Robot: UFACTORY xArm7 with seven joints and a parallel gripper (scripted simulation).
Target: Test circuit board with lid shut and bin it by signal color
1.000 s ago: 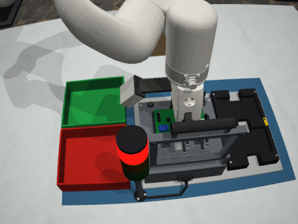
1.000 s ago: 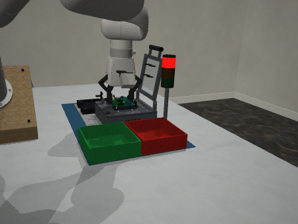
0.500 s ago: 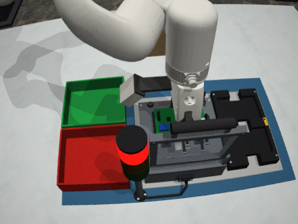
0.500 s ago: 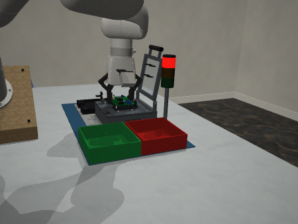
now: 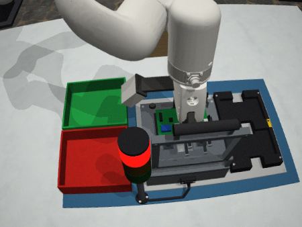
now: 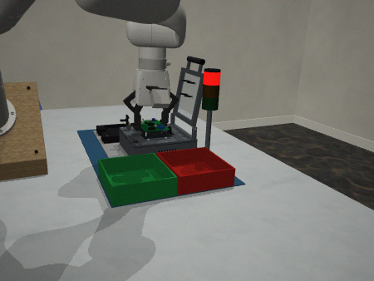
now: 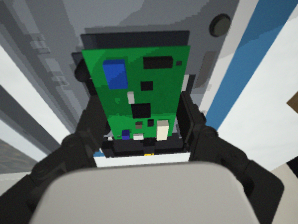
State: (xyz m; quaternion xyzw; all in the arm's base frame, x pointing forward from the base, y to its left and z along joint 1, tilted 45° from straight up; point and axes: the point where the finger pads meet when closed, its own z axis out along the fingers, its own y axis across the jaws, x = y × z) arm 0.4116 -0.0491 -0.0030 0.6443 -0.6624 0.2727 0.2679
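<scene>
My gripper is now 1 cm above the green circuit board. The rest, counted from my hand: tester plate 1 cm ahead, 1 cm to the left, 2 cm below; then tester lid 12 cm ahead, 9 cm above; then latch hook 6 cm behind, 6 cm to the left, 1 cm below.
</scene>
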